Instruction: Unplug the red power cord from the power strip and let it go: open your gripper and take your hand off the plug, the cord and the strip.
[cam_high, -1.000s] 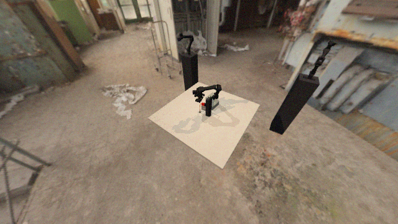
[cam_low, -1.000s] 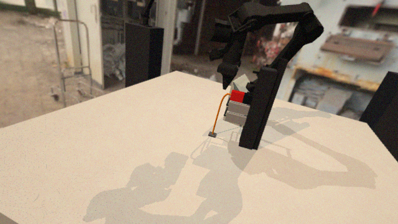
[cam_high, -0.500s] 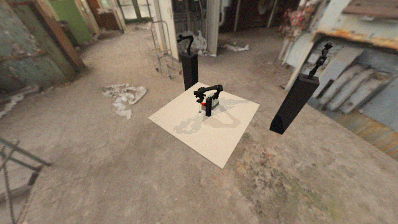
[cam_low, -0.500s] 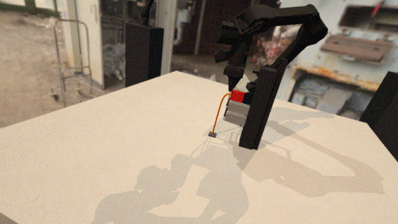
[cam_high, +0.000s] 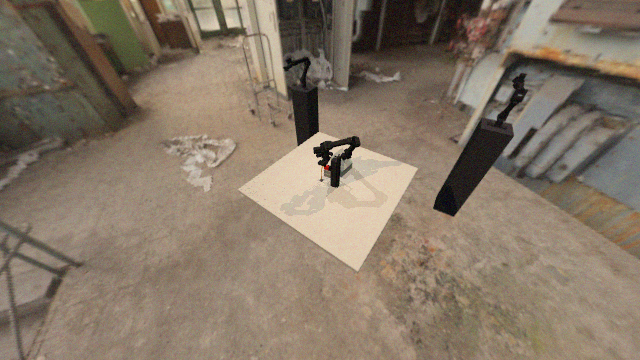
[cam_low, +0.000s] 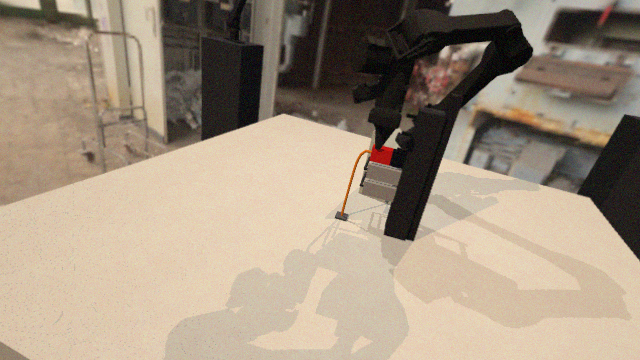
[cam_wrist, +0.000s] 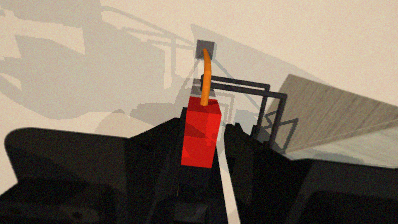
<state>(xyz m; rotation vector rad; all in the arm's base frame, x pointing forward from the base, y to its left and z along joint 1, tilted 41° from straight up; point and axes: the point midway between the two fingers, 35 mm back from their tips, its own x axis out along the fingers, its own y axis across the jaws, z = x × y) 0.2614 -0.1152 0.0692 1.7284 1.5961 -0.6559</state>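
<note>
Right now the red plug is 10 mm behind my gripper tip, 30 mm to the left of it and 10 mm below it.
</note>
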